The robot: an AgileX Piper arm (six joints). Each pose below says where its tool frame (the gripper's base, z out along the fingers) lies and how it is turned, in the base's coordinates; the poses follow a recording.
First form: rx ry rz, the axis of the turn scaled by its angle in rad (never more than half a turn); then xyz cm.
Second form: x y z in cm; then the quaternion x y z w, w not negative. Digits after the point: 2 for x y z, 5 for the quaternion.
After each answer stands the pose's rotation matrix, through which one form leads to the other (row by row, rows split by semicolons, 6 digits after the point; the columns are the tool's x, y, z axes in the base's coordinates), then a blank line. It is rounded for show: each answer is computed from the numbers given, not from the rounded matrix.
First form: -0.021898, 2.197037, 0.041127, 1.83, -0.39, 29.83
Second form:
1.83, -0.39, 29.83, -0.00888, 0.89045, 0.01667, 0.45470
-0.586346 -0.030964 0.809469; -0.000647 0.999287 0.037756; -0.810061 0.021614 -0.585947

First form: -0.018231, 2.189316, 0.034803, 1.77, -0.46, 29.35
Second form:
1.77, -0.46, 29.35, -0.00740, 0.88871, 0.01413, 0.45819
-0.580007 -0.026100 0.814193; -0.000207 0.999491 0.031892; -0.814611 0.018329 -0.579718

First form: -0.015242, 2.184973, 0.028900, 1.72, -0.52, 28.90
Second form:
1.72, -0.52, 28.90, -0.00619, 0.88773, 0.01174, 0.46017
-0.576409 -0.021801 0.816871; -0.000188 0.999648 0.026546; -0.817161 0.015148 -0.576210

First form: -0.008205, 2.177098, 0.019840, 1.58, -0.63, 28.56
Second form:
1.58, -0.63, 28.56, -0.00334, 0.88594, 0.00807, 0.46372
-0.569897 -0.013404 0.821607; 0.001572 0.999847 0.017402; -0.821715 0.011209 -0.569789

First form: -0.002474, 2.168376, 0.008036, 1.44, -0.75, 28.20
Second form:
1.44, -0.75, 28.20, -0.00101, 0.88392, 0.00328, 0.46762
-0.562655 -0.004847 0.826678; 0.001281 0.999977 0.006734; -0.826691 0.004848 -0.562635

